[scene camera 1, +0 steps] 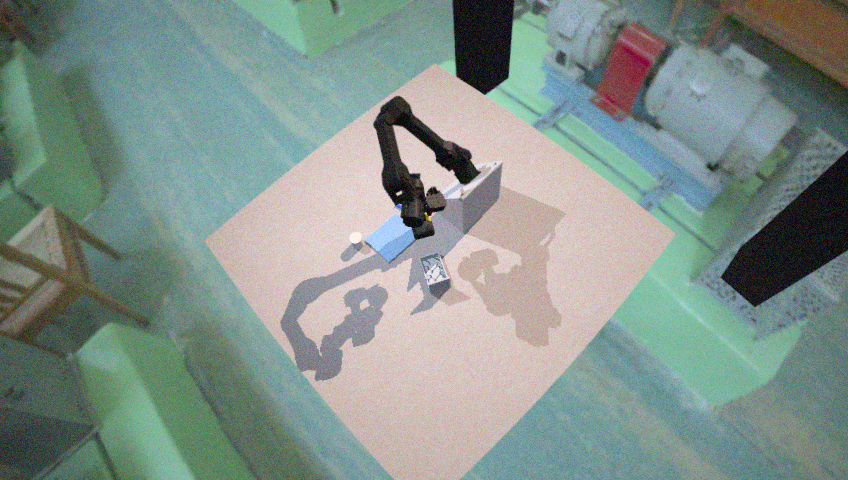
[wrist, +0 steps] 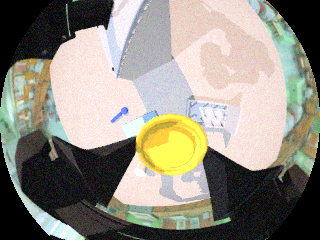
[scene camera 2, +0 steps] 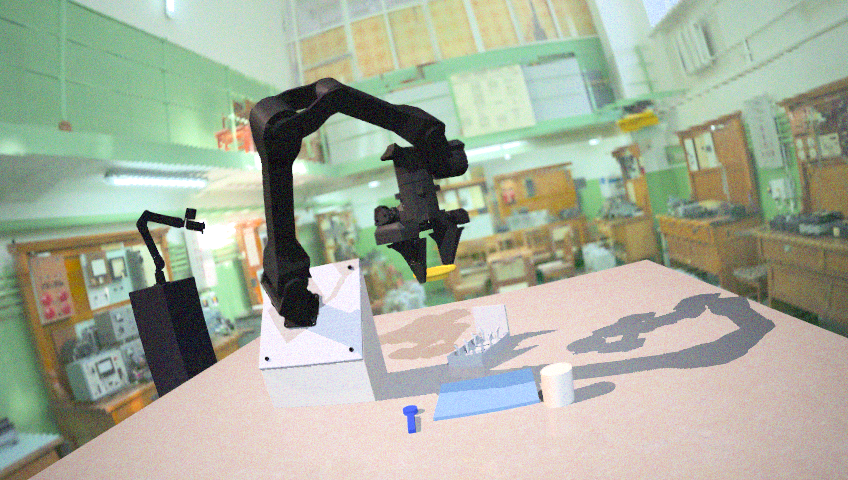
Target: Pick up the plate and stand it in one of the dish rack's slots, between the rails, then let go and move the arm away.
my gripper: scene camera 1 419, 223; wrist 171, 145; scene camera 2 436, 277
